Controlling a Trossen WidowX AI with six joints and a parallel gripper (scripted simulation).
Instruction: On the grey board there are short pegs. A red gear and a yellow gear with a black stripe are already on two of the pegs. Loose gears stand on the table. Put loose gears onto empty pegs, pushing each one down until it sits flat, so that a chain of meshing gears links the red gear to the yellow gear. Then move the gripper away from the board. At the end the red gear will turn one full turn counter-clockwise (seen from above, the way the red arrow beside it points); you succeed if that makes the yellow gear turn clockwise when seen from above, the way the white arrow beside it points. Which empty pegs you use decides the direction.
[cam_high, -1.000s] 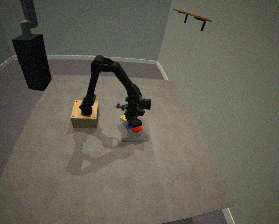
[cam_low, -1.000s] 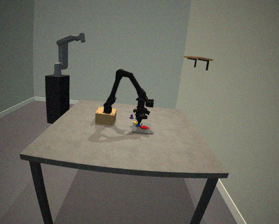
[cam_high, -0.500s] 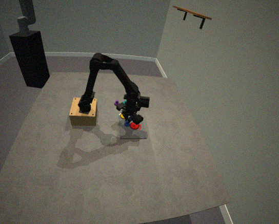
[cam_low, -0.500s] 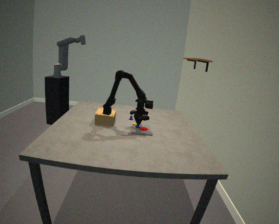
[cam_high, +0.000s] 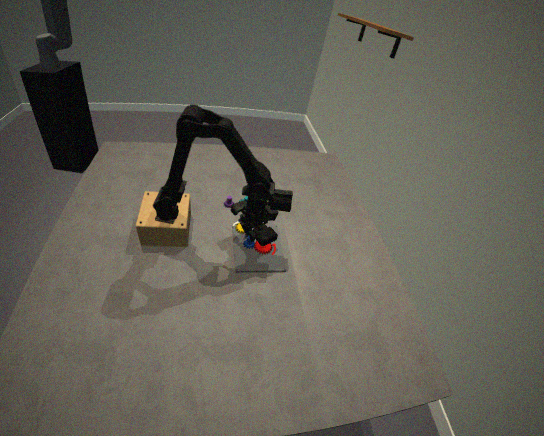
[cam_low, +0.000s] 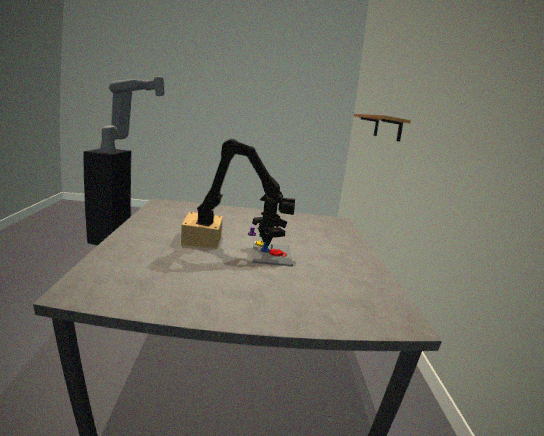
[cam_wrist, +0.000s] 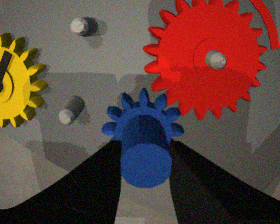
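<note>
Now: the blue gear 10 mm below my gripper tip. From my gripper tip the other things lie so: red gear 50 mm ahead, 20 mm below; white arrow 100 mm to the left, 60 mm behind, 30 mm below; yellow gear 70 mm to the left, 30 mm behind, 20 mm below.
</note>
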